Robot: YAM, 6 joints.
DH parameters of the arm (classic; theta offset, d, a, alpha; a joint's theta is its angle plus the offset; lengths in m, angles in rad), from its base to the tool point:
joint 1: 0 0.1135 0.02 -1.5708
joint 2: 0 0 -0.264 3.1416
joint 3: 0.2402 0 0.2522 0
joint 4: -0.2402 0 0.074 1.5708
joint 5: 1.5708 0 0 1.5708
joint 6: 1.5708 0.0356 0 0
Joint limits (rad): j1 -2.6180..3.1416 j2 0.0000..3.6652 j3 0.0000..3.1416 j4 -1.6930..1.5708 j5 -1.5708..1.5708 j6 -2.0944..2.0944
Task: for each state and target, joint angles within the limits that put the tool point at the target. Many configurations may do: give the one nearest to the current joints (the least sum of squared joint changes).
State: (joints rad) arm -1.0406 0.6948 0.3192 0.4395 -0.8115 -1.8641
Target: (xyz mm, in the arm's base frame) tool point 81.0 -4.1 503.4
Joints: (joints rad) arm -0.4061 0.6810 1.0557 0.5820 -0.9157 -1.8641
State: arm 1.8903 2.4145 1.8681 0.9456 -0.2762 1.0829
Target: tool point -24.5 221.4 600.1
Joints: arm 1.6379 1.4945 1.7283 1.3532 -0.2729 1.0829
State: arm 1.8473 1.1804 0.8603 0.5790 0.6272 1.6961
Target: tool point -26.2 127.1 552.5
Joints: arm 1.9266 0.9339 1.2759 0.6738 0.5871 1.6961
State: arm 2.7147 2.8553 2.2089 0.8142 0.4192 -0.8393
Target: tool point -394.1 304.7 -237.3
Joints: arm 2.5100 3.4549 2.2153 0.6750 0.3802 -0.8393
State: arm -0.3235 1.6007 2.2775 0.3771 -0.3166 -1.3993
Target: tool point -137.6 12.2 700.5
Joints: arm -0.0196 1.0533 2.3926 0.4650 -0.2703 -1.3993
